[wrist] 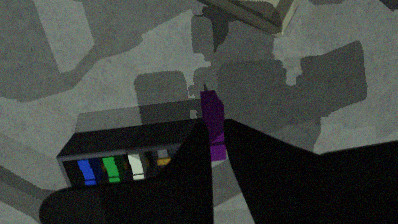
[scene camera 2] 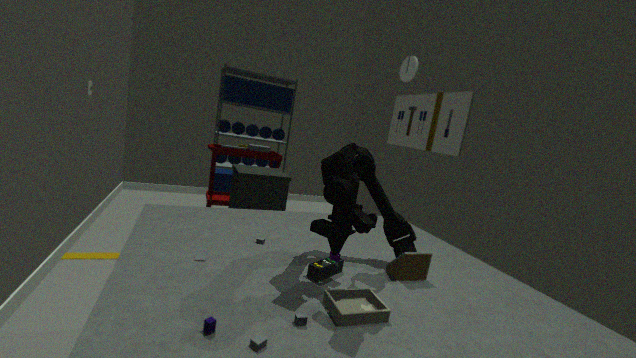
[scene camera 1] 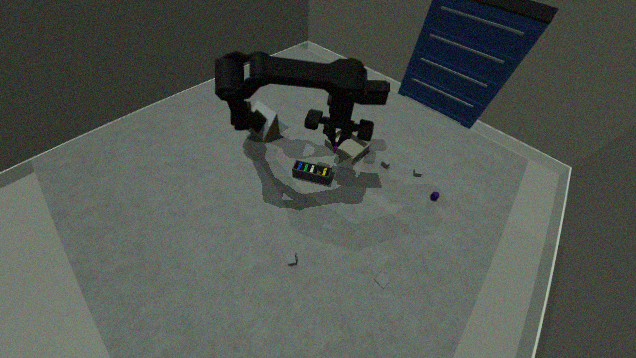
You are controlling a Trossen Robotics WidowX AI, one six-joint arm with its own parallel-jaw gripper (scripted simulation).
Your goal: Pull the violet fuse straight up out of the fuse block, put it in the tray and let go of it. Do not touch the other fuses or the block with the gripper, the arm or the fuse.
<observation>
The gripper holds a violet fuse. Further things: a tray.
The gripper is seen too in the wrist view and in scene camera 1.
</observation>
